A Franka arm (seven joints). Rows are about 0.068 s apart.
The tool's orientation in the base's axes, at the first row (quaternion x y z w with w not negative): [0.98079, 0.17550, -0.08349, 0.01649]
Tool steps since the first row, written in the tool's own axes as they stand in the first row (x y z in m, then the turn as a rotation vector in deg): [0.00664, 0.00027, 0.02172, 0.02, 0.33, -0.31]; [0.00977, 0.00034, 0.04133, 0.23, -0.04, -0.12]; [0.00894, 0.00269, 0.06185, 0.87, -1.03, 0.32]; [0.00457, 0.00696, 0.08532, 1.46, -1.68, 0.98]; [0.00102, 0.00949, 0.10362, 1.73, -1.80, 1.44]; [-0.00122, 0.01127, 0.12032, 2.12, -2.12, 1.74]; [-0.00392, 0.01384, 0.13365, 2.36, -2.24, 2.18]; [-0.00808, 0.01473, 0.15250, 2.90, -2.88, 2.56]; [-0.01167, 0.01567, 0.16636, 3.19, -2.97, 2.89]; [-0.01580, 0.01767, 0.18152, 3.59, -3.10, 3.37]
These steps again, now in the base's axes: [0.00280, 0.00068, -0.02253, 0.18, -0.28, 0.30]; [0.00262, 0.00047, -0.04239, 0.22, 0.12, 0.08]; [-0.00057, -0.00328, -0.06246, 0.40, 1.24, -0.47]; [-0.00684, -0.01023, -0.08484, 0.61, 2.01, -1.22]; [-0.01213, -0.01494, -0.10226, 0.75, 2.19, -1.72]; [-0.01623, -0.01840, -0.11834, 0.95, 2.60, -2.08]; [-0.01994, -0.02256, -0.13101, 1.06, 2.77, -2.56]; [-0.02645, -0.02598, -0.14888, 1.28, 3.53, -3.02]; [-0.03163, -0.02894, -0.16192, 1.46, 3.70, -3.40]; [-0.03715, -0.03316, -0.17616, 1.71, 3.93, -3.94]
